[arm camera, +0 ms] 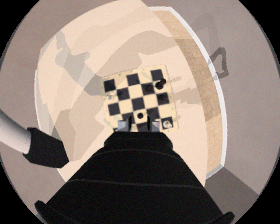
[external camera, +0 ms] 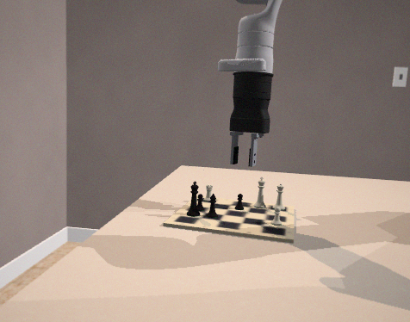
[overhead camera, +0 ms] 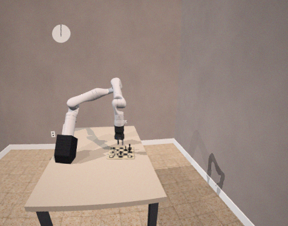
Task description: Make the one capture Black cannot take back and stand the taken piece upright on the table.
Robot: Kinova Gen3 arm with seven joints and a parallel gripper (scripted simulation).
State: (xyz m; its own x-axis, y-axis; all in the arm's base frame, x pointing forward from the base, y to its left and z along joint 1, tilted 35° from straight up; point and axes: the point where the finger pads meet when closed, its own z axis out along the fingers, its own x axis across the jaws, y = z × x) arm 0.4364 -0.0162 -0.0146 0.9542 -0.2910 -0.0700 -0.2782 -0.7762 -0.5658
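My gripper is now 4 cm past the white king, 3 cm to the left of it and 8 cm above it. Also, from my hand: white queen: 8 cm behind, 3 cm to the right, 8 cm below; then black bishop: 5 cm ahead, 7 cm to the left, 9 cm below; then chessboard: 4 cm to the left, 11 cm below.
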